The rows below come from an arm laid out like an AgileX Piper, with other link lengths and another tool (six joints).
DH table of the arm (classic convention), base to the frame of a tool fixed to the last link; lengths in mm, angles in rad. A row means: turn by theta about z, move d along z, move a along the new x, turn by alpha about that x. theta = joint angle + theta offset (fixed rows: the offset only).
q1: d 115.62  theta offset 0  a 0  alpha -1.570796
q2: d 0  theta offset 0.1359  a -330.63  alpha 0
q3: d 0  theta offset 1.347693  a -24.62  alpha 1.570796
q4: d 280.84  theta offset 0  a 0  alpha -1.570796
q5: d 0  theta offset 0  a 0  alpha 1.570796
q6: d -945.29  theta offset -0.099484  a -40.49  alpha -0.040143
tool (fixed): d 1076.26  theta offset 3.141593  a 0  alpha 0
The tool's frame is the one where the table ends.
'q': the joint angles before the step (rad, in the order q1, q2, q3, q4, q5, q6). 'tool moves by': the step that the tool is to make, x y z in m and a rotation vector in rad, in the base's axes. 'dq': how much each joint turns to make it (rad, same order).
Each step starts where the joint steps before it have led.
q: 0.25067 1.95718 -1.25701 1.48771 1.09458 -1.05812
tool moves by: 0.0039 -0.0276 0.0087 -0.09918 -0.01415 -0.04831
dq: -0.06364 -0.05495 -0.00004 -0.12837 -0.03282 0.07739
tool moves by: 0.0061 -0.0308 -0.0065 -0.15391 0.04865 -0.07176
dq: -0.06489 -0.04147 0.00010 -0.19830 -0.04172 0.15303
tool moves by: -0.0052 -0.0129 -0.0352 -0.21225 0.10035 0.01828
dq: -0.01361 0.00591 0.00459 -0.27167 -0.00236 0.15762
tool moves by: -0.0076 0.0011 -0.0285 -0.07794 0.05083 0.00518
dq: 0.01548 0.01485 0.04501 -0.07479 -0.03523 0.03613
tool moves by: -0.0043 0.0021 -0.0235 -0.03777 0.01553 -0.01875
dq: 0.01528 0.01592 0.05051 -0.00898 -0.06672 -0.00011
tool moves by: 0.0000 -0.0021 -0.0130 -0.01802 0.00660 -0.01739
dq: -0.00009 0.01377 0.02275 0.00002 -0.03640 -0.00402
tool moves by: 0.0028 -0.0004 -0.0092 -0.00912 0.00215 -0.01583
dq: 0.00164 0.01714 0.00637 0.00583 -0.02761 -0.00188
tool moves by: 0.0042 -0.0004 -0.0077 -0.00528 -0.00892 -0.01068
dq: 0.00010 0.01906 0.00011 0.01257 -0.02767 -0.01539
